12 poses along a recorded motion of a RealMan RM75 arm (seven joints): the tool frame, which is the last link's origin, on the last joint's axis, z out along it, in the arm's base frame.
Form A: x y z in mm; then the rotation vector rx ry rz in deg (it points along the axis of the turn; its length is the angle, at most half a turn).
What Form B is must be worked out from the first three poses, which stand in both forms.
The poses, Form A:
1: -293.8 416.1 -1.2 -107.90 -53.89 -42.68
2: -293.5 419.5 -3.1 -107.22 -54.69 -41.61
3: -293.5 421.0 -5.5 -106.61 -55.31 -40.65
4: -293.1 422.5 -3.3 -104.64 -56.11 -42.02
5: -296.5 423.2 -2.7 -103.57 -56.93 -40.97
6: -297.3 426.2 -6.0 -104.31 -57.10 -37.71
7: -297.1 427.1 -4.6 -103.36 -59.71 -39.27
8: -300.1 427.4 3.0 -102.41 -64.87 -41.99
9: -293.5 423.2 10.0 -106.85 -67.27 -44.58
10: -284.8 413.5 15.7 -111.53 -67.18 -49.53
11: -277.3 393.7 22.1 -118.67 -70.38 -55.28
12: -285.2 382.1 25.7 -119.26 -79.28 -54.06
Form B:
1: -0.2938 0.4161 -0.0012 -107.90 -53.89 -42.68
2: -0.2935 0.4195 -0.0031 -107.22 -54.69 -41.61
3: -0.2935 0.4210 -0.0055 -106.61 -55.31 -40.65
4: -0.2931 0.4225 -0.0033 -104.64 -56.11 -42.02
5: -0.2965 0.4232 -0.0027 -103.57 -56.93 -40.97
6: -0.2973 0.4262 -0.0060 -104.31 -57.10 -37.71
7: -0.2971 0.4271 -0.0046 -103.36 -59.71 -39.27
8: -0.3001 0.4274 0.0030 -102.41 -64.87 -41.99
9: -0.2935 0.4232 0.0100 -106.85 -67.27 -44.58
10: -0.2848 0.4135 0.0157 -111.53 -67.18 -49.53
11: -0.2773 0.3937 0.0221 -118.67 -70.38 -55.28
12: -0.2852 0.3821 0.0257 -119.26 -79.28 -54.06
